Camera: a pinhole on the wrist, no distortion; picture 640 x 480 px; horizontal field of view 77.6 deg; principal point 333.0 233.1 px. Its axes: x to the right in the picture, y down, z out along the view. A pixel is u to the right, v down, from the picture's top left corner.
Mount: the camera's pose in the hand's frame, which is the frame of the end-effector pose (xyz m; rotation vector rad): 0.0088 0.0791 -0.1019 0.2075 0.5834 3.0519
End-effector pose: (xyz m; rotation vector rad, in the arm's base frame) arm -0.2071 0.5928 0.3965 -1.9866 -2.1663 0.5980
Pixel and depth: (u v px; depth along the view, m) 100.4 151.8 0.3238
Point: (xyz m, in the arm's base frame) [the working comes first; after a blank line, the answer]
In the camera's frame: -0.1892 -0.0661 0.3238

-0.0593 0.8118 0.1283
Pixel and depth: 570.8 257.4 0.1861
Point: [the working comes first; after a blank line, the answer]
In the camera's frame: 0.1112 0.0114 0.1861

-0.0988 0.5081 0.2748
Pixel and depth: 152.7 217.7 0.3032
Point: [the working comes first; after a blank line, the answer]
In the camera's frame: -0.1374 -0.0117 0.3032

-0.1069 0.7544 0.1511
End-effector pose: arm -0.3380 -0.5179 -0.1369 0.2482 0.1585 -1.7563
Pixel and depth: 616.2 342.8 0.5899
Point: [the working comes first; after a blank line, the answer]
In the camera's frame: 0.4197 0.1626 0.5899

-0.1594 -0.3742 0.4867
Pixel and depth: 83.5 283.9 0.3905
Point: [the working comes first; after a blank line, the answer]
In the camera's frame: -0.2448 0.0498 0.3905

-0.2543 -0.8986 0.0283
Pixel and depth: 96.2 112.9 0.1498
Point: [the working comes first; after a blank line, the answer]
In the camera's frame: -0.0891 -0.0452 0.1498

-0.1926 -0.6655 -0.1536
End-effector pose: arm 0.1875 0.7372 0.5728 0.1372 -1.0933 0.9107
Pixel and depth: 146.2 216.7 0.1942
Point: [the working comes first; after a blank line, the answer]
In the camera's frame: -0.0911 -0.0080 0.1942

0.0561 0.8746 0.6556
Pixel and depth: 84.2 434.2 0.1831
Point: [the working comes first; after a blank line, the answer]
In the camera's frame: -0.1145 0.0925 0.1831

0.1109 0.8109 0.7166
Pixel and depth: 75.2 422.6 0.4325
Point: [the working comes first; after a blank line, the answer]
In the camera's frame: -0.2801 0.2059 0.4325

-0.0205 0.7797 1.0069
